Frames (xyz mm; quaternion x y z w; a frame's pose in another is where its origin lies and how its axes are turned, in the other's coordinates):
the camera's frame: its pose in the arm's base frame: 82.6 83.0 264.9 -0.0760 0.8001 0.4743 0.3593
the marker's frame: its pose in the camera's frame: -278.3 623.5 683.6 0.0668 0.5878 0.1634 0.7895
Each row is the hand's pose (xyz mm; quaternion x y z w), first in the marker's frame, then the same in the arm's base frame.
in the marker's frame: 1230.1 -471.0 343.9 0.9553 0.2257 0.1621 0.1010
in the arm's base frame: -768.8 137.0 552.8 0.1979 -0.3810 0.8970 0.1048
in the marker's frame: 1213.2 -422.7 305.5 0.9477 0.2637 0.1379 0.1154
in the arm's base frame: -740.3 160.5 605.1 0.2328 -0.3770 0.8862 0.1356
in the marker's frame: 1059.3 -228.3 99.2 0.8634 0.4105 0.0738 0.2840
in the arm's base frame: -527.0 272.1 819.7 0.3480 -0.4484 0.7653 0.3035
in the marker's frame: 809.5 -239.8 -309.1 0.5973 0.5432 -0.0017 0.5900
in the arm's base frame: -87.9 185.1 989.6 0.4469 -0.5824 0.4317 0.5242
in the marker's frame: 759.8 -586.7 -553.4 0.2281 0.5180 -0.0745 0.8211
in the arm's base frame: 147.2 -157.4 890.3 0.4498 -0.6568 0.0033 0.6052
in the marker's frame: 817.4 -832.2 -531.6 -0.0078 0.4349 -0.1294 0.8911
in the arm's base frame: 126.1 -349.1 726.3 0.4225 -0.6513 -0.2590 0.5747
